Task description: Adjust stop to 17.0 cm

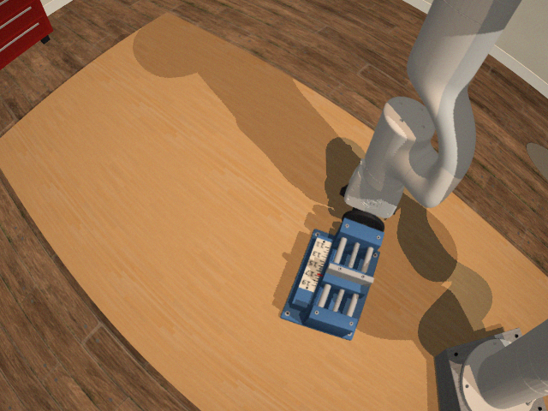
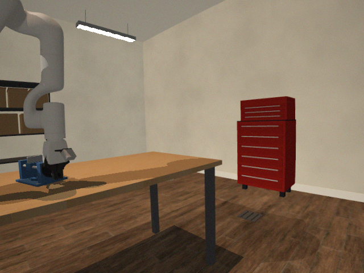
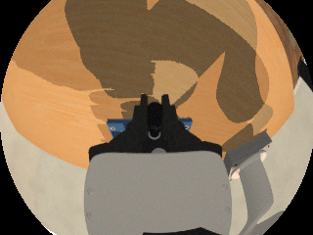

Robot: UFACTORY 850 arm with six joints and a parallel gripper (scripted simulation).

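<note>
Now: the black handwheel 2 cm to the left of my hand, 1 cm behind it and 1 cm above it. From my hand the other things lie so: grey stop bar 15 cm to the left, 7 cm behind, 4 cm above.
</note>
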